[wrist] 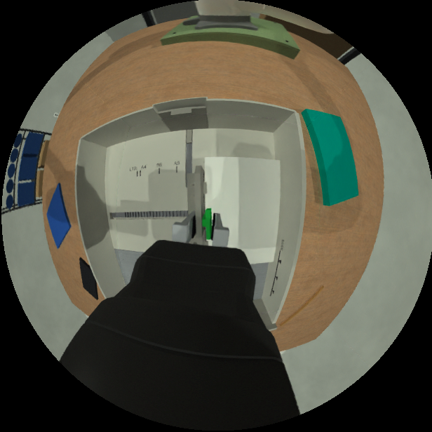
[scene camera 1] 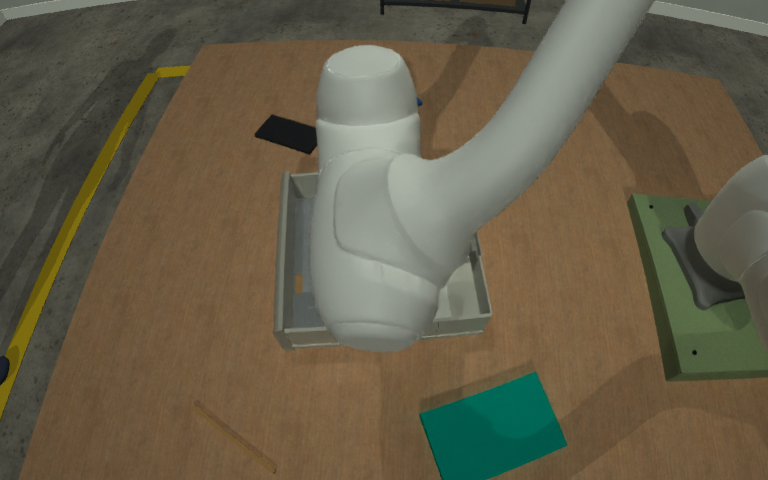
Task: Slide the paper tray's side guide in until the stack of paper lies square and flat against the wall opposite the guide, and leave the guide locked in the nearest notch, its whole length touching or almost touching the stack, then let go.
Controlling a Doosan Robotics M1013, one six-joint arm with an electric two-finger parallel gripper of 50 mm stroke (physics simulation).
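Where they show: arm's base, link origin: [scene camera 1: 713, 263].
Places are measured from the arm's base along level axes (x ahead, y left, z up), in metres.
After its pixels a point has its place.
The paper tray [scene camera 1: 281, 254] {y -0.090, x 0.807, z 0.053 m} [wrist: 295, 175] is a pale open box, partly hidden under the arm in scene camera 1. In the wrist view its side guide [wrist: 196, 195] stands upright in the middle, with a green tab [wrist: 207, 223] on its right. The white stack of paper [wrist: 255, 205] lies flat, right of the guide. Its right edge runs along the right wall and looks square to it. Its left edge runs along the guide, touching or nearly touching; the lower part is hidden. My gripper [wrist: 205, 220] is shut on the guide and its green tab; the arm hides it in scene camera 1.
A slotted rail [wrist: 150, 215] runs left of the guide. A teal block [scene camera 1: 492, 430] {y 0.212, x 0.511, z -0.024 m} [wrist: 332, 157], a thin stick [scene camera 1: 235, 436] {y 0.182, x 0.907, z -0.035 m} [wrist: 302, 305], a black slab [scene camera 1: 287, 134] {y -0.455, x 0.820, z -0.034 m} [wrist: 88, 278] and a blue object [scene camera 1: 419, 102] {y -0.522, x 0.512, z -0.033 m} [wrist: 59, 216] lie around the tray. The robot's green base plate [scene camera 1: 719, 356] {y 0.180, x 0.089, z 0.010 m} [wrist: 230, 37] is beyond.
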